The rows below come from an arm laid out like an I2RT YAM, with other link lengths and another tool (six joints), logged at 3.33 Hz.
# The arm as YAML. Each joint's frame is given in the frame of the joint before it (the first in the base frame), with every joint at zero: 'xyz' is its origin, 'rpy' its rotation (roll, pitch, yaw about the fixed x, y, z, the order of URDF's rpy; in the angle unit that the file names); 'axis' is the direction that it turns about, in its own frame. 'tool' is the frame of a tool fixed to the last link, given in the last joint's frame.
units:
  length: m
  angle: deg
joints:
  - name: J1
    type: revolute
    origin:
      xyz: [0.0, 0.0, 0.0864]
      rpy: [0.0, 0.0, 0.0]
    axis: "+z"
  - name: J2
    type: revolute
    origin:
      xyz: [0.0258, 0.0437, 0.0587]
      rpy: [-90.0, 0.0, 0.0]
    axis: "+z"
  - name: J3
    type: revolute
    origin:
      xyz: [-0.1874, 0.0, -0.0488]
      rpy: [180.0, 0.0, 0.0]
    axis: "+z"
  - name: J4
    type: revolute
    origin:
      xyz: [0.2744, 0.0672, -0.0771]
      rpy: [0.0, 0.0, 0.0]
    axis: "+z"
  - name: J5
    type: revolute
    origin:
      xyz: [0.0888, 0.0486, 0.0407]
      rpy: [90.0, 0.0, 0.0]
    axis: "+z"
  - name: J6
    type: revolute
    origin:
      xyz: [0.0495, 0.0, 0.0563]
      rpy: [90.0, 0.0, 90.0]
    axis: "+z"
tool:
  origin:
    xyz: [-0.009, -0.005, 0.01]
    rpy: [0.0, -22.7, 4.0]
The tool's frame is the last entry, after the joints.
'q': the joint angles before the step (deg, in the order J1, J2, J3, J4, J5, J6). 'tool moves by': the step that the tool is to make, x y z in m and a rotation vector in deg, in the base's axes. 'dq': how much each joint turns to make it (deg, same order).
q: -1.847, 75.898, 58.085, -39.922, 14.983, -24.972
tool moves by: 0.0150, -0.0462, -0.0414, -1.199, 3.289, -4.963
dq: -7.430, 8.823, -0.010, 6.450, 0.023, -2.993
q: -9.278, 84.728, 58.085, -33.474, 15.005, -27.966
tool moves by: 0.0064, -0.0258, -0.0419, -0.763, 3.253, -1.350
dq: -3.868, 8.423, 0.017, 6.132, 0.000, -2.972
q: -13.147, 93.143, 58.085, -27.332, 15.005, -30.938
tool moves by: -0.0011, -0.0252, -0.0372, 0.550, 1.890, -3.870
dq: -3.893, 7.233, -0.011, 5.277, -0.045, -0.003
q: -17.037, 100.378, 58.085, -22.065, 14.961, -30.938
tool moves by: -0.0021, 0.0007, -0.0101, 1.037, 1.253, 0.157
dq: -0.103, 1.738, -0.004, 0.232, -0.675, 0.027
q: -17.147, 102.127, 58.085, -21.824, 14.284, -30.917
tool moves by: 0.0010, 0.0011, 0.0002, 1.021, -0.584, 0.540
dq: 0.002, -0.016, -0.010, 0.256, -1.267, -0.019
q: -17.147, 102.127, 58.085, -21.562, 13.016, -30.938
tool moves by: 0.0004, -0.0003, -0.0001, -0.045, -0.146, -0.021
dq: -0.027, 0.063, 0.016, 0.202, -0.003, -0.006
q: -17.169, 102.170, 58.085, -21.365, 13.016, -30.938
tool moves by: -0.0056, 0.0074, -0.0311, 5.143, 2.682, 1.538
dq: 0.134, 5.532, 0.010, 1.390, -4.349, 0.286
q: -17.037, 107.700, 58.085, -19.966, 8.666, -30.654
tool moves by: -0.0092, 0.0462, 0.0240, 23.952, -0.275, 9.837
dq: 2.881, -4.487, 0.014, -10.754, -24.153, 0.193
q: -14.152, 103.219, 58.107, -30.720, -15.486, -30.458
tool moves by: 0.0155, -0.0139, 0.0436, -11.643, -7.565, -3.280
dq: 0.028, -8.054, 0.085, 2.068, 9.992, 0.006
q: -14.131, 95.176, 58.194, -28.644, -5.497, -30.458
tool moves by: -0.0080, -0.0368, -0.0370, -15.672, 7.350, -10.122
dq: -2.943, 6.556, -0.119, 3.789, 18.516, -0.015
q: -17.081, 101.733, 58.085, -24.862, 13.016, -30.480
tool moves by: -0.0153, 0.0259, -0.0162, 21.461, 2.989, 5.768
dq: -0.179, 2.624, 0.000, -6.666, -20.481, -0.004
